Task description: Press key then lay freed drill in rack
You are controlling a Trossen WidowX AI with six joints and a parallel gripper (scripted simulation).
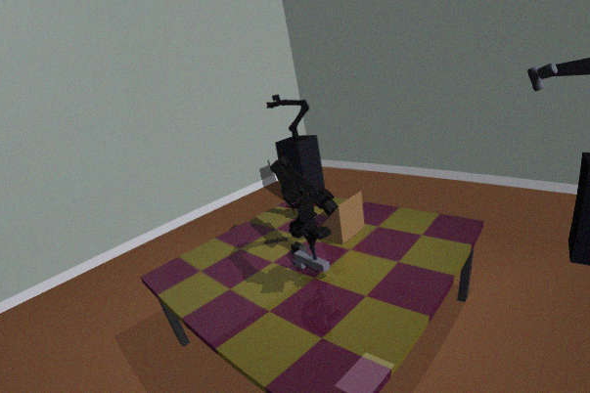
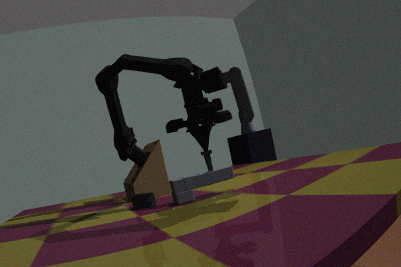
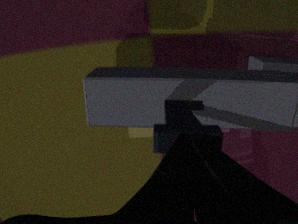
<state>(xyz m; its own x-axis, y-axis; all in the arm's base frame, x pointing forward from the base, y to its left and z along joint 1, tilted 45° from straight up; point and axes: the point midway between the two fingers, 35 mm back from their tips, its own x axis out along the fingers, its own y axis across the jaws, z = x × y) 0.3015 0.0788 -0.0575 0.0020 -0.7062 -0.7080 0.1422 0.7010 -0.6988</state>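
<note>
The dark key is 30 mm below my gripper tip. The rest, counted from my gripper tip: dark box (190 mm to the right, 110 mm below, 110 mm behind).
</note>
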